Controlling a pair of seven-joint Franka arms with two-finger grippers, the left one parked.
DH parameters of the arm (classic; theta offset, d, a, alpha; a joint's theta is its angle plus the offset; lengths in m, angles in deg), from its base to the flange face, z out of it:
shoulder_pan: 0 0.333 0 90
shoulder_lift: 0 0 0 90
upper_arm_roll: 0 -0.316 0.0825 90
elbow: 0 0 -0.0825 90
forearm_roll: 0 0.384 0 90
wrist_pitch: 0 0 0.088 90
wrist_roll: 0 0.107 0 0
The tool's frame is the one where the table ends.
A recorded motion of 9 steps. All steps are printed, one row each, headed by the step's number.
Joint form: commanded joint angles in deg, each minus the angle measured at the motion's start. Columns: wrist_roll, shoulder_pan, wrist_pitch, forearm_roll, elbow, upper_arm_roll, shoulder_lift.
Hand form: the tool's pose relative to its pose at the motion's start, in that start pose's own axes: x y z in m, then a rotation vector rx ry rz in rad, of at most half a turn. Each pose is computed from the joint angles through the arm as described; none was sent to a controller.
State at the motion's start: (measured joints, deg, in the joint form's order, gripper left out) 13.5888 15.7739 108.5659 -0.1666 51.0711 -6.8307 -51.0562
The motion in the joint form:
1: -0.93 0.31 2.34 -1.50 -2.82 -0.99 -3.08
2: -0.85 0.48 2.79 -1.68 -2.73 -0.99 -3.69
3: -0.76 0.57 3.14 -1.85 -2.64 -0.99 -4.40
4: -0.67 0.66 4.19 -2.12 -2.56 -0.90 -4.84
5: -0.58 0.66 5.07 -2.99 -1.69 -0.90 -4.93
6: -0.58 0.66 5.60 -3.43 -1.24 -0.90 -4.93
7: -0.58 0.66 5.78 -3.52 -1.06 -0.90 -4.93
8: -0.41 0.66 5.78 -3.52 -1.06 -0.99 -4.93
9: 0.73 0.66 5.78 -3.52 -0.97 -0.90 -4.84
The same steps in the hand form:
1: 0.0069 -0.0080 0.0154 0.0029 0.0367 -0.0332
2: 0.0063 -0.0093 0.0240 0.0002 0.0327 -0.0348
3: 0.0057 -0.0094 0.0342 -0.0033 0.0254 -0.0348
4: 0.0067 -0.0094 0.0394 -0.0059 0.0355 -0.0352
5: 0.0059 -0.0083 0.0465 -0.0195 0.0374 -0.0399
6: 0.0056 -0.0079 0.0494 -0.0258 0.0404 -0.0434
7: 0.0054 -0.0078 0.0506 -0.0271 0.0408 -0.0442
8: 0.0053 -0.0085 0.0506 -0.0257 0.0405 -0.0419
9: 0.0053 -0.0079 0.0501 -0.0268 0.0411 -0.0215

